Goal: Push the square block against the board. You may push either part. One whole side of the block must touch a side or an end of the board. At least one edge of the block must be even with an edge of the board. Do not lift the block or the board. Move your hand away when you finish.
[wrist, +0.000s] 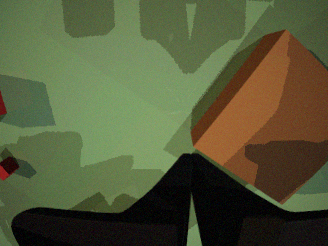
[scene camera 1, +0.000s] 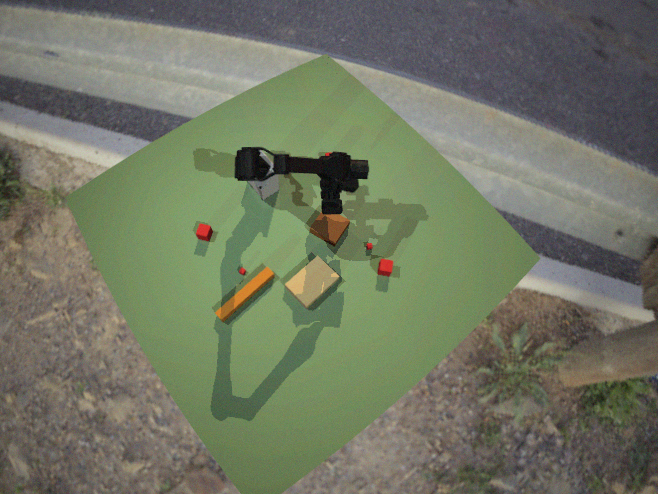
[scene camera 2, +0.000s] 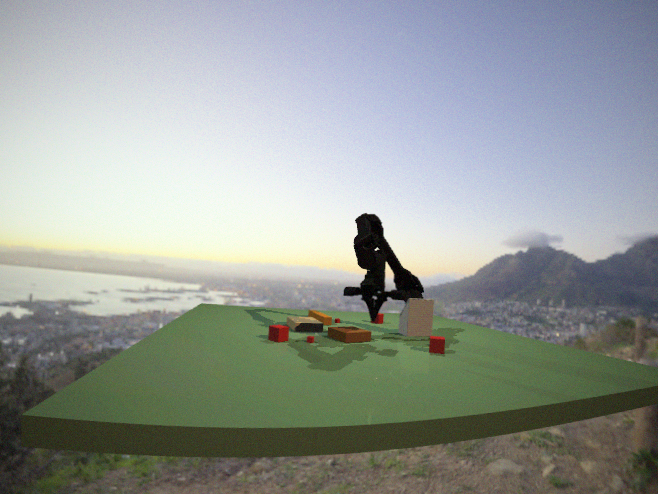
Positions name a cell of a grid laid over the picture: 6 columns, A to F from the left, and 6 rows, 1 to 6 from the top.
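Labels:
My gripper: visible in scene camera 1 (C3), scene camera 2 (D4) and the wrist view (D4).

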